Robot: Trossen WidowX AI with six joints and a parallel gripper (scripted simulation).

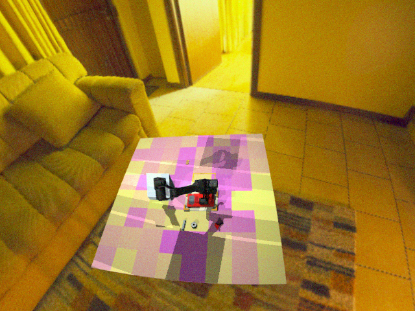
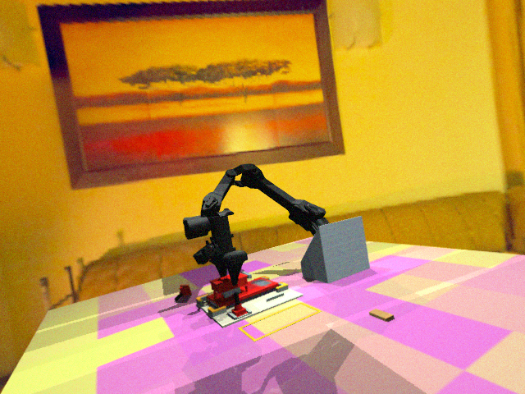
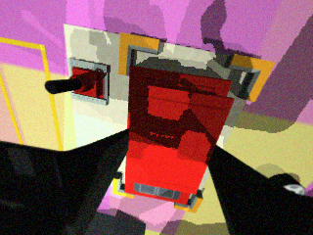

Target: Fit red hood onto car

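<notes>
My gripper tip is now 5 cm above the jig, 3 cm past it and 1 cm to the right of it. The rest, counted from my gripper tip: red hood: 1 cm above; orange block: 36 cm to the left, 22 cm behind, 5 cm below; grey rod: 21 cm to the right, 13 cm behind, 5 cm below.
</notes>
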